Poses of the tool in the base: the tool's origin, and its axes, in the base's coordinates. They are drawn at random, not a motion.
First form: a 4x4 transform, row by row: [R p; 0 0 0 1], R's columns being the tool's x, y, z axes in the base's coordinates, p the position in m. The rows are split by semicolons.
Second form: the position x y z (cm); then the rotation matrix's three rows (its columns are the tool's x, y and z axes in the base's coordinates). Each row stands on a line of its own. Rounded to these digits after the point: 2 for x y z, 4 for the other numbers.
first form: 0.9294, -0.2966, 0.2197, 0.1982; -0.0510, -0.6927, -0.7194, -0.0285; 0.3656, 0.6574, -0.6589, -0.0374; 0, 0, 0, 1
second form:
19.82, -2.85, -3.74
0.9294, -0.2966, 0.2197
-0.0510, -0.6927, -0.7194
0.3656, 0.6574, -0.6589

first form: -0.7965, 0.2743, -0.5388, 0.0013; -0.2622, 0.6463, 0.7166, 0.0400; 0.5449, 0.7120, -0.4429, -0.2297; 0, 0, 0, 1
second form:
0.13, 4.00, -22.97
-0.7965, 0.2743, -0.5388
-0.2622, 0.6463, 0.7166
0.5449, 0.7120, -0.4429

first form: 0.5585, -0.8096, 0.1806, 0.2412; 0.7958, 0.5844, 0.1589, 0.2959; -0.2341, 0.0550, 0.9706, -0.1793; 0, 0, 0, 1
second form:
24.12, 29.59, -17.93
0.5585, -0.8096, 0.1806
0.7958, 0.5844, 0.1589
-0.2341, 0.0550, 0.9706

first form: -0.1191, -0.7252, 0.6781, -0.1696; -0.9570, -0.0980, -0.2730, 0.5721; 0.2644, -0.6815, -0.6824, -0.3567; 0, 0, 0, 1
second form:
-16.96, 57.21, -35.67
-0.1191, -0.7252, 0.6781
-0.9570, -0.0980, -0.2730
0.2644, -0.6815, -0.6824

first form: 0.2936, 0.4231, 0.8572, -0.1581; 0.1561, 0.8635, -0.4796, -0.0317; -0.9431, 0.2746, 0.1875, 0.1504; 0, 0, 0, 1
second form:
-15.81, -3.17, 15.04
0.2936, 0.4231, 0.8572
0.1561, 0.8635, -0.4796
-0.9431, 0.2746, 0.1875

